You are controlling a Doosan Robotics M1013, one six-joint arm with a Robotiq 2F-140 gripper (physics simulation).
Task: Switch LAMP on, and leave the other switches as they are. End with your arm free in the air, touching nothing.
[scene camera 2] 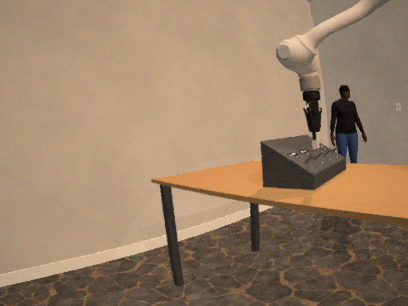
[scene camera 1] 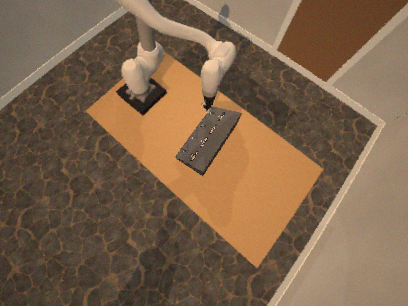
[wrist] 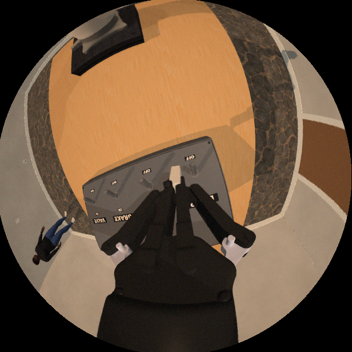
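Seen in the pictures: gripper, fingertip midpoint: (scene camera 2: 316, 147) (scene camera 1: 208, 111); arm's base at its link origin: (scene camera 1: 141, 89).
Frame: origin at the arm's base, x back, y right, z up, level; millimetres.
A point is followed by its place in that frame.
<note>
The dark grey switch panel (scene camera 1: 201, 165) @[x -767, y 310, z 118 mm] (scene camera 2: 285, 171) @[x -708, y -159, z 13 mm] (wrist: 218, 181) has a sloped face with a row of small levers. In the wrist view the LAMP label is partly covered at the right; the lamp lever (wrist: 194, 170) stands close below its OFF mark (wrist: 190, 158), and its exact tilt is hard to tell. My gripper (scene camera 1: 208, 107) @[x -602, y -61, z 96 mm] (scene camera 2: 315, 144) @[x -602, y -61, z 96 mm] (wrist: 176, 172) is shut and empty, its pale tips low over the panel, between the lamp lever and the neighbouring lever (wrist: 146, 183). Contact with the panel cannot be told. The BRAKE label (wrist: 122, 218) and VALVE label (wrist: 100, 220) show farther left.
The panel stands on the wooden table (scene camera 1: 280, 180) @[x -1318, y 77, z -59 mm] (scene camera 2: 210, 181) @[x -1160, y -109, z -59 mm] (wrist: 150, 90). The arm's black base plate (scene camera 1: 144, 106) @[x -114, y 111, z -4 mm] (wrist: 135, 32) is at one end of the table. A person (scene camera 2: 346, 122) (wrist: 49, 242) stands beyond the table. Other levers (wrist: 111, 193) (wrist: 90, 201) stand along the panel's row.
</note>
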